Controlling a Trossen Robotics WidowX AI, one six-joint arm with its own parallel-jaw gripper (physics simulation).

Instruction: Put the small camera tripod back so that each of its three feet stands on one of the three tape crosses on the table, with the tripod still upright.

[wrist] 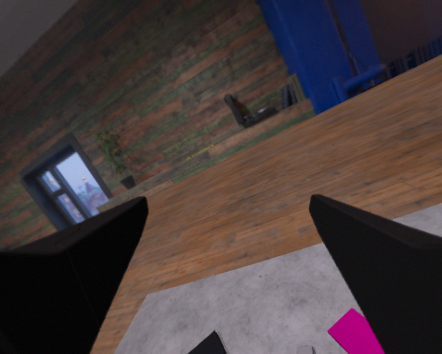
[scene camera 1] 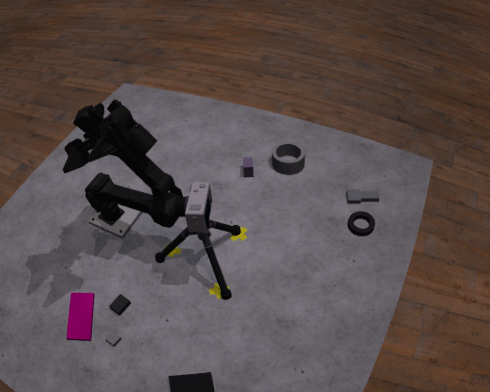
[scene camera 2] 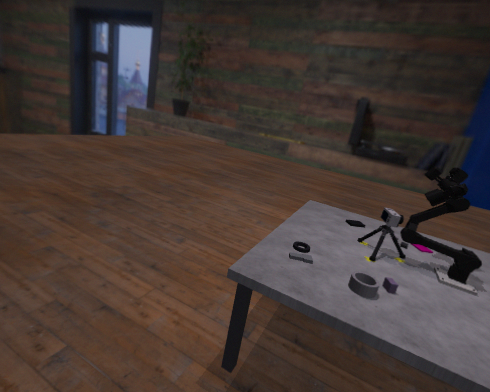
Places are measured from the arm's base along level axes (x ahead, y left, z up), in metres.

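Pixels of known places: gripper, fingertip midpoint: [wrist: 229,203] [scene camera 1: 75,166] [scene camera 2: 440,178]; arm's base, link origin: [scene camera 1: 111,214] [scene camera 2: 456,278].
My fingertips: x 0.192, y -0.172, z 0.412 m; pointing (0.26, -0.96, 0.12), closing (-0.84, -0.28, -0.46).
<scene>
Ahead of a thing's pixels: the offset from my fingertips to its top centre. "*": to the spot under its first point.
The black tripod [scene camera 1: 214,265] [scene camera 2: 378,245] stands upright with a small grey camera [scene camera 1: 197,207] [scene camera 2: 392,217] on top. In scene camera 1, its right rear foot overlaps the edge of a yellow cross @(dx +0.160, dy +0.320, dz -0.424 m) [scene camera 1: 242,235]. Its front foot overlaps the right side of another cross @(dx +0.222, dy +0.139, dz -0.424 m) [scene camera 1: 216,290]. Its left foot is beside the third cross @(* dx +0.078, dy +0.151, dz -0.368 m) [scene camera 1: 174,251], off to its left. The feet also look offset in scene camera 2. My gripper [scene camera 1: 80,164] [scene camera 2: 430,185] [wrist: 229,203] is open and empty, raised above the table and apart from the tripod. The tripod does not show in the wrist view.
The arm's elbow is close beside the camera in scene camera 1. On the table lie a magenta slab @(dx -0.031, dy -0.151, dz -0.417 m) [scene camera 1: 80,316] [wrist: 356,332], a black slab @(dx +0.333, dy -0.138, dz -0.410 m) [scene camera 1: 191,383] [scene camera 2: 355,223], a dark block @(dx +0.039, dy -0.051, dz -0.410 m) [scene camera 1: 120,304], a purple block @(dx +0.052, dy +0.537, dz -0.385 m) [scene camera 1: 248,167], a grey ring @(dx +0.136, dy +0.631, dz -0.377 m) [scene camera 1: 288,167], a black ring @(dx +0.440, dy +0.516, dz -0.410 m) [scene camera 1: 351,223] and a grey bar @(dx +0.401, dy +0.617, dz -0.410 m) [scene camera 1: 362,196].
</scene>
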